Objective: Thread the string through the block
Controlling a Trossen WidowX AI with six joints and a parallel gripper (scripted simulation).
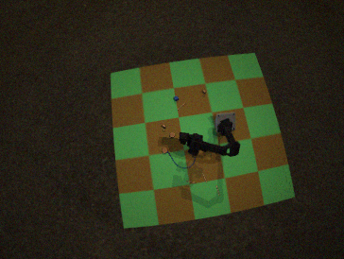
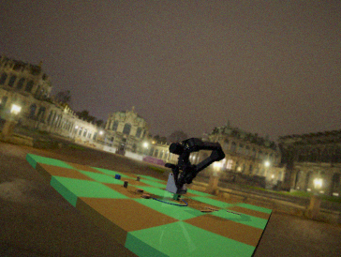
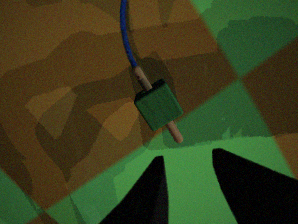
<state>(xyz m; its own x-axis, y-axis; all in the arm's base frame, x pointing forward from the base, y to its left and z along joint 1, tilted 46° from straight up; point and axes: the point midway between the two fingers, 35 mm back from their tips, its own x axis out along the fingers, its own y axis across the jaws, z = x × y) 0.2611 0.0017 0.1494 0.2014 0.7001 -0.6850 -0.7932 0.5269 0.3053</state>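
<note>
Now: the green block 2 cm to the left of my gripper tip and 8 cm below it. The rest, counted from my gripper tip: thin wooden stick (3 cm to the left, 8 cm below); blue object (1 cm ahead, 43 cm to the right, 8 cm below); round wooden button (20 cm ahead, 6 cm to the right, 9 cm below).
</note>
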